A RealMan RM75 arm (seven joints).
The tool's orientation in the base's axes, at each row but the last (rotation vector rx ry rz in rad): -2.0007, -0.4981, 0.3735; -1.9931, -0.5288, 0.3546; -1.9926, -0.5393, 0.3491; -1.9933, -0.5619, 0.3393; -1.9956, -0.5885, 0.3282; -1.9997, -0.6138, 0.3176
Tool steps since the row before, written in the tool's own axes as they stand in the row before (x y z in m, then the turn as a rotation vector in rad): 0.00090, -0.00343, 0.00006, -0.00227, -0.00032, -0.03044; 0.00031, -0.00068, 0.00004, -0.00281, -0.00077, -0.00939; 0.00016, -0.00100, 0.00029, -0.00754, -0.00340, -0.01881; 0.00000, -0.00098, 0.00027, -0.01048, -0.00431, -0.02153; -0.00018, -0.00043, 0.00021, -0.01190, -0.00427, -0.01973; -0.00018, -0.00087, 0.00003, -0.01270, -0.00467, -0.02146
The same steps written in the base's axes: 0.00011, 0.00192, 0.00298, 0.01201, -0.02421, 0.01419; 0.00010, 0.00046, 0.00058, 0.00174, -0.00827, 0.00502; -0.00022, 0.00070, 0.00075, 0.00144, -0.01680, 0.01174; -0.00036, 0.00059, 0.00074, -0.00003, -0.02003, 0.01381; -0.00036, 0.00023, 0.00028, -0.00206, -0.01946, 0.01290; -0.00042, 0.00026, 0.00074, -0.00204, -0.02102, 0.01406
